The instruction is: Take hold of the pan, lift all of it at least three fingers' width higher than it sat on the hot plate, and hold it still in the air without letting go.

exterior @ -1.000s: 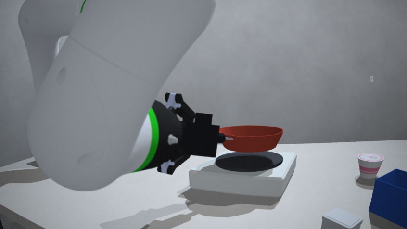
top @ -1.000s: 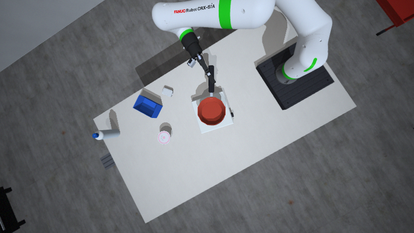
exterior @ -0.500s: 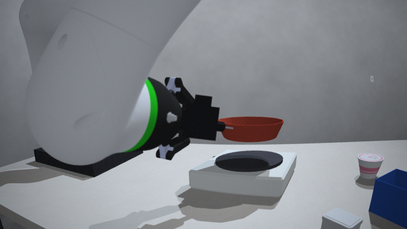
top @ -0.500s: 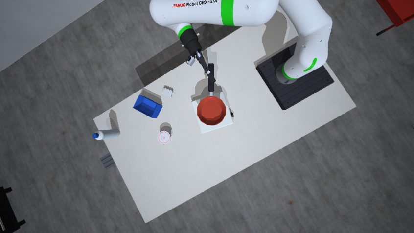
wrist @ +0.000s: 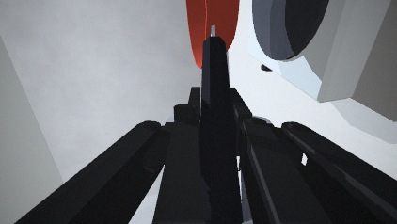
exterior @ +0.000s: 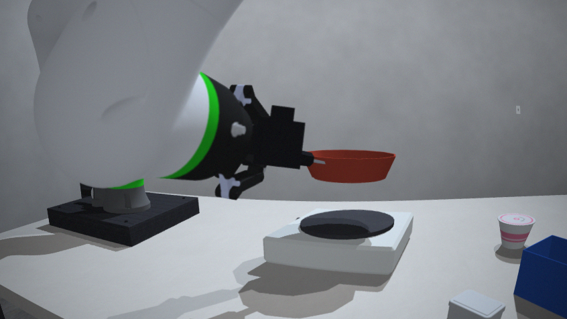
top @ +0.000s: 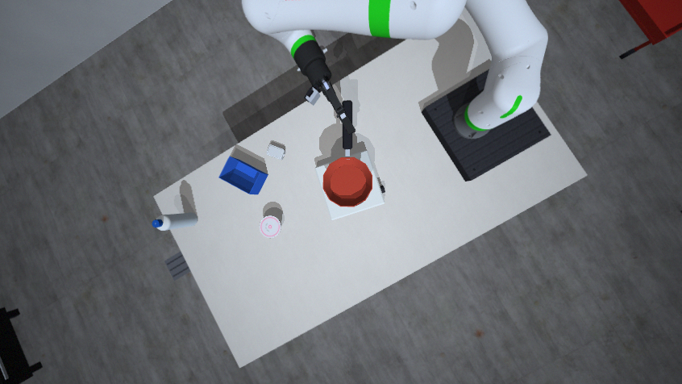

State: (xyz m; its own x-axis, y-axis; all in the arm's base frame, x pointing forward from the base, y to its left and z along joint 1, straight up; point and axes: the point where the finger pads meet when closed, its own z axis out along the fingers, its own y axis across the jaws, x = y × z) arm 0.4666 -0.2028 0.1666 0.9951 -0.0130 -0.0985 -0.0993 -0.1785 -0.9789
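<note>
The red pan is 7 cm ahead of my hand, 12 cm to the left of it and 3 cm below it. From my hand the other things lie so: small white box: 31 cm ahead, 13 cm to the right, 20 cm below; blue bin: 49 cm ahead, 11 cm to the right, 19 cm below; white hot plate: 8 cm ahead, 18 cm to the left, 18 cm below.
</note>
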